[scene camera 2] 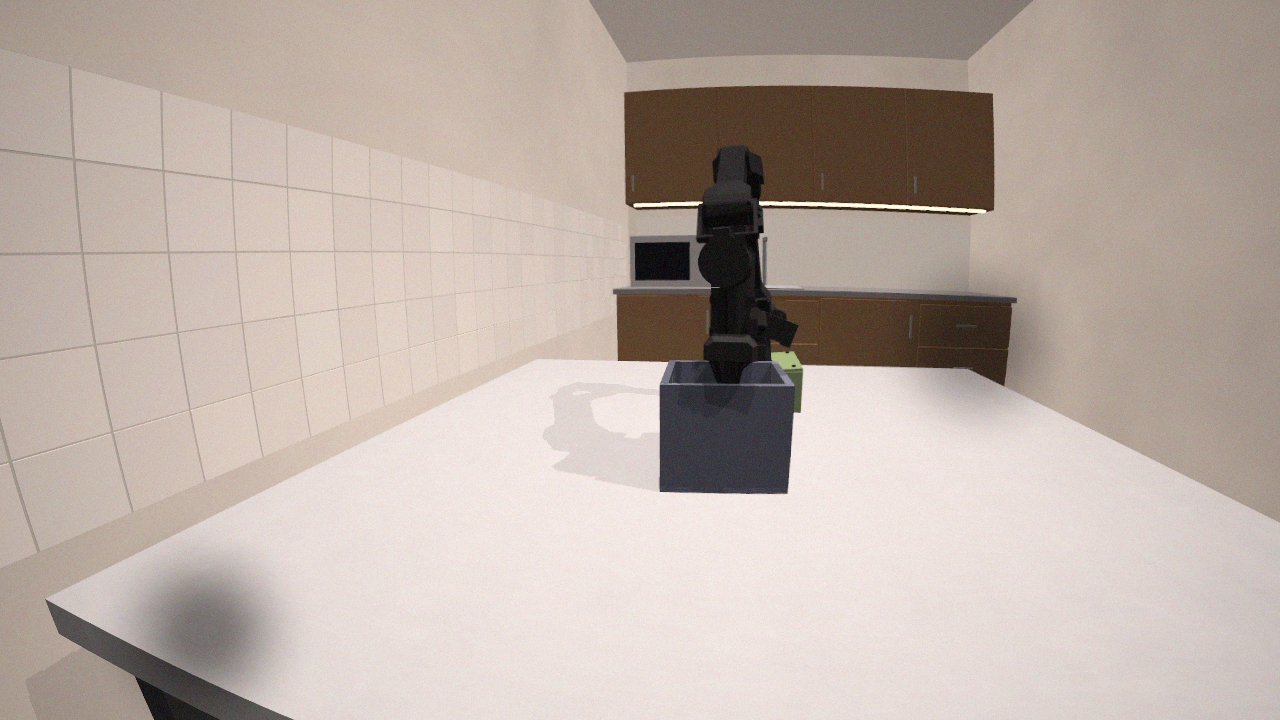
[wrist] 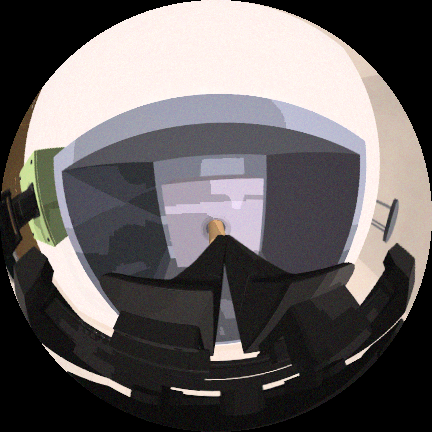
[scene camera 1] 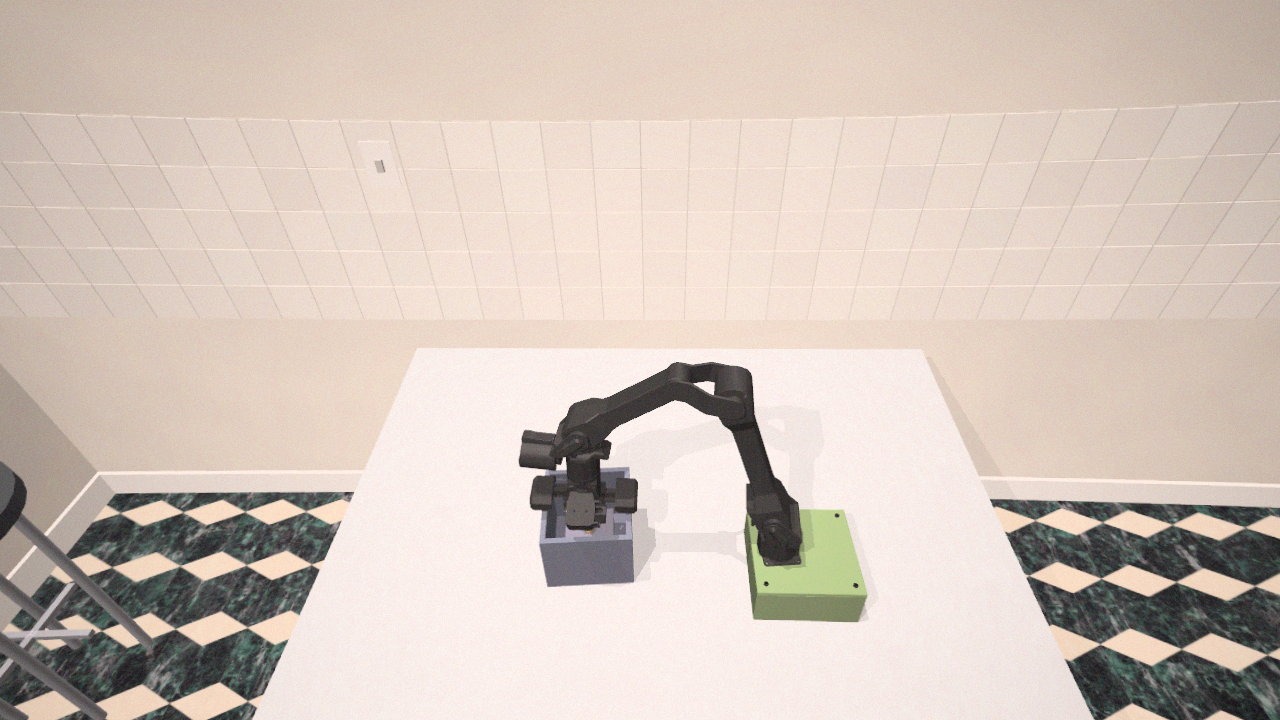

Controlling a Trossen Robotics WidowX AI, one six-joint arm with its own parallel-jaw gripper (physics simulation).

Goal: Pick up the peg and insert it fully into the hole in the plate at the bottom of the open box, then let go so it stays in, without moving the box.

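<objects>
I see a blue-grey box in the wrist view (108, 180). The blue-grey box shows in scene camera 1 (591, 560) too, and I see the blue-grey box in scene camera 2 (715, 438) as well.
</objects>
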